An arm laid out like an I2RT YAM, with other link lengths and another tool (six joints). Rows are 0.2 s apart.
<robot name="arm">
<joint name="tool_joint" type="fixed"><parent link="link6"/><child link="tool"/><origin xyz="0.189 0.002 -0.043" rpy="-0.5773 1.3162 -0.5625"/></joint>
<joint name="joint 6" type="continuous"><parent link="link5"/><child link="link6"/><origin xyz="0.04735 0 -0.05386"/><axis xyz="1 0 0"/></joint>
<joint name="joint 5" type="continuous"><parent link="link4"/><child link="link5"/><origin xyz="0.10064 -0.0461 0.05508"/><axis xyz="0 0 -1"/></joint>
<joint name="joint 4" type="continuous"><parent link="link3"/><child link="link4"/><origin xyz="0.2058 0.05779 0.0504"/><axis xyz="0 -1 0"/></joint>
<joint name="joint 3" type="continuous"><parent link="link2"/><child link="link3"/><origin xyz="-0.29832 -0.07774 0"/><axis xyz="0 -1 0"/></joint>
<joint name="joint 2" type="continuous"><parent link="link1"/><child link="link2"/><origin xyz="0.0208 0.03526 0.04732"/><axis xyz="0 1 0"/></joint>
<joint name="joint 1" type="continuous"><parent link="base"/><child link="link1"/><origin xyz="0 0 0.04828"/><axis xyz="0 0 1"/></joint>
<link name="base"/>
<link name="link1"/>
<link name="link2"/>
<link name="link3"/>
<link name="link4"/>
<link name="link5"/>
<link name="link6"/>
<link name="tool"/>
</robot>
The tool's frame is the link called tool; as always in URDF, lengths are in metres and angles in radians. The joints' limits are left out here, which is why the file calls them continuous.
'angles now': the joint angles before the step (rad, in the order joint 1, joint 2, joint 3, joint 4, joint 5, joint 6). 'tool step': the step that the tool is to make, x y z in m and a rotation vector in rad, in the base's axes. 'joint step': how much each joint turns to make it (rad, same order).
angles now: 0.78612 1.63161 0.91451 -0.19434 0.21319 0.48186
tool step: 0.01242 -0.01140 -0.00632 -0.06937 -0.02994 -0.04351
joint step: 0.00903 0.04008 0.02289 -0.01104 0.08758 -0.00017
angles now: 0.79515 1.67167 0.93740 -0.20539 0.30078 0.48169
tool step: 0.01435 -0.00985 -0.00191 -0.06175 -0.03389 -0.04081
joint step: 0.00376 0.03965 0.03341 -0.01320 0.08074 -0.00318
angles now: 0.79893 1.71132 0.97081 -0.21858 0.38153 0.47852
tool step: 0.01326 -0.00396 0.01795 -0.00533 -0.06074 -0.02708
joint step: 0.00052 -0.02193 0.01614 0.00293 0.05443 -0.00617
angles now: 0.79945 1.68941 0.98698 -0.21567 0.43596 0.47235
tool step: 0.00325 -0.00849 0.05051 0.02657 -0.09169 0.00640
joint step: 0.00054 -0.13330 0.01159 -0.04493 0.03226 -0.03890
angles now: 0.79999 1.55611 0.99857 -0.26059 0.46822 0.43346
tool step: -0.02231 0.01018 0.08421 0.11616 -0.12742 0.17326
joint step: -0.00077 -0.25904 -0.00743 -0.02714 -0.12573 -0.13124
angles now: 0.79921 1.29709 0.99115 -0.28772 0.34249 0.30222
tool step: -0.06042 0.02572 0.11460 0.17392 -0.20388 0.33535
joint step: -0.00078 -0.28630 0.04277 -0.02645 -0.29299 -0.16841
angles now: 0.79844 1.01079 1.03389 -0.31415 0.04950 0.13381
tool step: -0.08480 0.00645 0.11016 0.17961 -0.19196 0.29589
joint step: 0.00080 -0.18707 0.12420 -0.05245 -0.28852 -0.05948
